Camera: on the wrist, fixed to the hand. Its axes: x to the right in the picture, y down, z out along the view.
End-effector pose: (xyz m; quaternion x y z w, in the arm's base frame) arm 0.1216 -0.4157 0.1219 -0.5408 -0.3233 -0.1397 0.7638
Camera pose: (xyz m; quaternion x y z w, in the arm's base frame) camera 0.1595 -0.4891 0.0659 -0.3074 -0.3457 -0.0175 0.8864
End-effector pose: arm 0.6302 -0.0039 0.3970 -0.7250 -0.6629 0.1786 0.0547
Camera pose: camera 0.6926 -0.0107 0.4746 -0.6918 -0.5675 0.3706 0.2493
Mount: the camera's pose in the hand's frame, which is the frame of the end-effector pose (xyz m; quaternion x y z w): -0.0176 0.0350 -0.0918 0.2872 -0.0109 0.0229 0.9575
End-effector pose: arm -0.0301 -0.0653 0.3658 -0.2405 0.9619 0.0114 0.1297
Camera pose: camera -0.0538 -0.0340 0.4576 -0.1709 0.9284 -0.2598 0.2035
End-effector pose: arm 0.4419 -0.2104 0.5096 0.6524 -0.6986 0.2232 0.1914
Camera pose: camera 0.4062 -0.1426 0.5735 -0.6661 0.6218 -0.4116 0.0168
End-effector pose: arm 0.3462 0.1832 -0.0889 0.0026 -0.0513 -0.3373 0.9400
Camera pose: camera 0.3639 0.2187 -0.1805 0.2676 -0.1563 -0.2867 0.9065
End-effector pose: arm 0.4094 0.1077 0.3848 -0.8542 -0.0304 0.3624 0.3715
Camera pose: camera 0.4478 0.0205 0.4147 -0.7080 0.0905 0.3736 0.5924
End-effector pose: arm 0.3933 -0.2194 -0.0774 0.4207 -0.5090 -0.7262 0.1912
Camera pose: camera 0.4721 -0.2744 -0.0503 0.4382 -0.7077 -0.5494 0.0733
